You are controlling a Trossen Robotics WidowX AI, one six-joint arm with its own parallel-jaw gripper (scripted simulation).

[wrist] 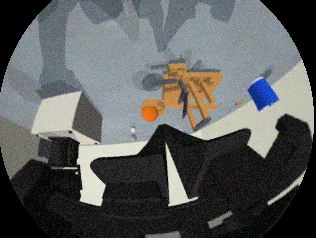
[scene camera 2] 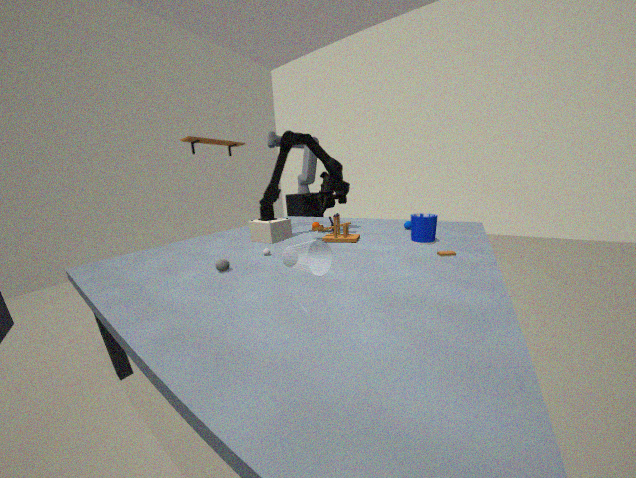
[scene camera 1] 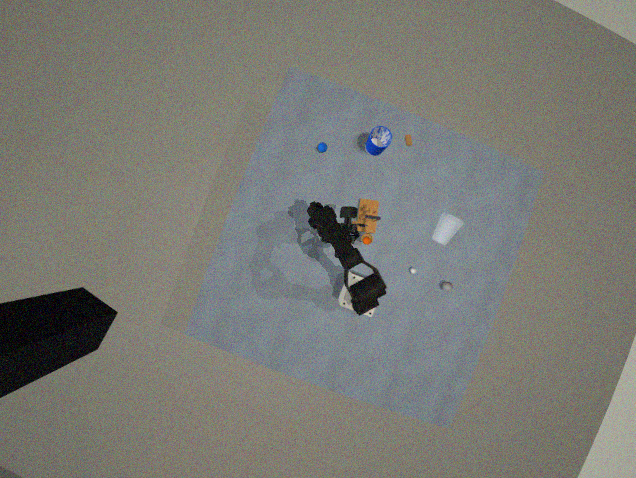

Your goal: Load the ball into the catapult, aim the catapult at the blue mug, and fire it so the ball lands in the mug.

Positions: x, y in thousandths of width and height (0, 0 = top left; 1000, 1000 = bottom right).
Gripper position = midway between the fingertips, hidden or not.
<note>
The gripper (wrist: 514, 536) is shut, with nothing in its grasp. Also in view: a blue mug (scene camera 2: 666, 474) and a wooden catapult (scene camera 1: 579, 453).
The wooden catapult also shows in the wrist view (wrist: 565, 368).
</note>
